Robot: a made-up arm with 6 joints. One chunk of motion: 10 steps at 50 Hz.
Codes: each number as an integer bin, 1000 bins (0 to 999) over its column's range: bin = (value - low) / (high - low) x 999, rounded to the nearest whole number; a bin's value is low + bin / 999 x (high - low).
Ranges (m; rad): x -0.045..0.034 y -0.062..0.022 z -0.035..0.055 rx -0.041..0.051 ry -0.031..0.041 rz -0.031..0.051
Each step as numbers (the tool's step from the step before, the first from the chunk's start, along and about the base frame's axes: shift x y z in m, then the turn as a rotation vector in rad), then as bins.
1 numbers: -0.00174 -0.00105 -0.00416 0.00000 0.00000 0.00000
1 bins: 547 725 342 445 430 378
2 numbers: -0.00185 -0.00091 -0.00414 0.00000 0.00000 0.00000
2 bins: 546 727 343 445 430 378
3 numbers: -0.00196 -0.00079 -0.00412 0.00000 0.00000 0.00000
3 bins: 544 728 343 445 430 378
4 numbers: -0.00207 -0.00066 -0.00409 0.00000 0.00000 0.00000
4 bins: 543 730 343 445 430 378
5 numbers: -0.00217 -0.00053 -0.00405 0.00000 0.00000 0.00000
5 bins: 542 731 344 445 430 378
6 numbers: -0.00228 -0.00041 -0.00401 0.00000 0.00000 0.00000
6 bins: 540 732 344 445 430 378
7 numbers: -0.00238 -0.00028 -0.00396 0.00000 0.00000 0.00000
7 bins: 539 734 345 445 430 378
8 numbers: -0.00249 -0.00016 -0.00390 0.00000 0.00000 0.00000
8 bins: 538 735 345 445 430 378
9 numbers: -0.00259 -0.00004 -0.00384 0.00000 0.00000 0.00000
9 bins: 536 737 346 445 430 378
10 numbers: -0.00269 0.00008 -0.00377 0.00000 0.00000 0.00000
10 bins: 535 738 347 445 430 378
